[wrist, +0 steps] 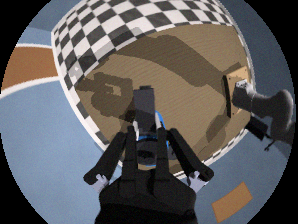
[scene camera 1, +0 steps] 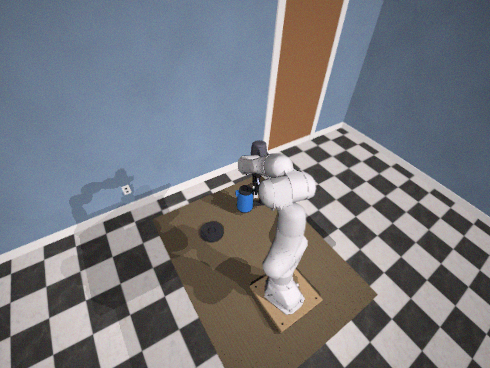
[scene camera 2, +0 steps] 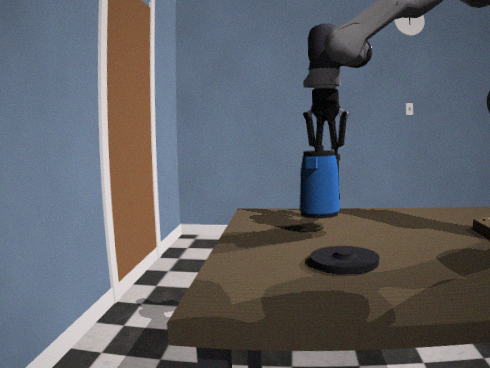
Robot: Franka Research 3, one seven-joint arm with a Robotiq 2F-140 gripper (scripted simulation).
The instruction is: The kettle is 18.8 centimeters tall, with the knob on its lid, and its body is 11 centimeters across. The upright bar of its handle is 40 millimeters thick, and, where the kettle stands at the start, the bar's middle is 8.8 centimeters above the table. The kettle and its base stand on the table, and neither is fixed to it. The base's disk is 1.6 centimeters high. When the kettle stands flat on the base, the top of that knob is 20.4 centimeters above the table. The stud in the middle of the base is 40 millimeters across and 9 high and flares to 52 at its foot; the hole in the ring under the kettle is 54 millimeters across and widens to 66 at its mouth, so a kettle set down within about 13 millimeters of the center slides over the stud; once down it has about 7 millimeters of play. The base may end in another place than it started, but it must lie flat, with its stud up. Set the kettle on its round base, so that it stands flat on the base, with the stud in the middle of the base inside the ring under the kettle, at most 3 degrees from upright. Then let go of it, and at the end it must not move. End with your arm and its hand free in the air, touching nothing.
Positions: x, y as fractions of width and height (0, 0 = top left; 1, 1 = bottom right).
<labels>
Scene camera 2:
gripper: 0.67, 0.47
blue kettle: 0.65, 0.51
round black base: 0.71, 0.71
</labels>
